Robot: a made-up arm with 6 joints.
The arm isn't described. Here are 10 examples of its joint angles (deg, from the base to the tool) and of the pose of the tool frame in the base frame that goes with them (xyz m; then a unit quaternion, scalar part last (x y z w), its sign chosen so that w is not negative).
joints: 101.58 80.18 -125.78 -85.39 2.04 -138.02
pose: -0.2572 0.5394 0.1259 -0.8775 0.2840 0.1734 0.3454
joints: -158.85 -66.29 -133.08 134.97 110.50 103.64
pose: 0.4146 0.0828 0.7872 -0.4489 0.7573 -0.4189 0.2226
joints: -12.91 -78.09 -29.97 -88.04 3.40 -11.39
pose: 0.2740 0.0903 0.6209 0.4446 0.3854 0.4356 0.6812
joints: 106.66 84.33 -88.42 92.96 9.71 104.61
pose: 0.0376 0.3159 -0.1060 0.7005 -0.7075 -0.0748 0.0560
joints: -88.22 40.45 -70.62 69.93 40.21 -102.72
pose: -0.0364 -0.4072 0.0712 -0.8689 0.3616 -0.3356 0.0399
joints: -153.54 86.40 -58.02 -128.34 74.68 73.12
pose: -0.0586 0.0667 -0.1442 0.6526 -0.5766 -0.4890 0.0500
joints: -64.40 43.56 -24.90 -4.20 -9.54 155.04
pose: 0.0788 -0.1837 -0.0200 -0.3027 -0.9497 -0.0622 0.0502
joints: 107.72 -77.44 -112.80 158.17 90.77 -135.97
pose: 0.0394 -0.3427 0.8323 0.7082 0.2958 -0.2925 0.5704
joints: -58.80 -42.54 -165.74 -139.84 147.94 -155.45
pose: -0.3031 0.3231 0.6510 0.8985 -0.4024 -0.0804 0.1558
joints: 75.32 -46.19 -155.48 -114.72 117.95 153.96
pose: 0.0192 -0.3647 0.7974 0.1900 0.8660 -0.1141 0.4483
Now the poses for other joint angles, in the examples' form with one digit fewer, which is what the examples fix.
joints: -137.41 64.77 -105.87 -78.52 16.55 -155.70
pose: -0.360 -0.417 0.122 -0.659 -0.668 0.306 0.164
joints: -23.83 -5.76 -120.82 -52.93 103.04 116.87
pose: 0.284 -0.226 0.775 0.119 -0.888 0.419 0.146
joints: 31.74 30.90 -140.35 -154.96 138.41 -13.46
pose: 0.311 0.143 0.783 0.403 -0.422 0.075 0.808
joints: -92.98 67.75 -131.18 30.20 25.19 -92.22
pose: -0.095 -0.609 0.294 0.911 -0.192 0.167 0.324
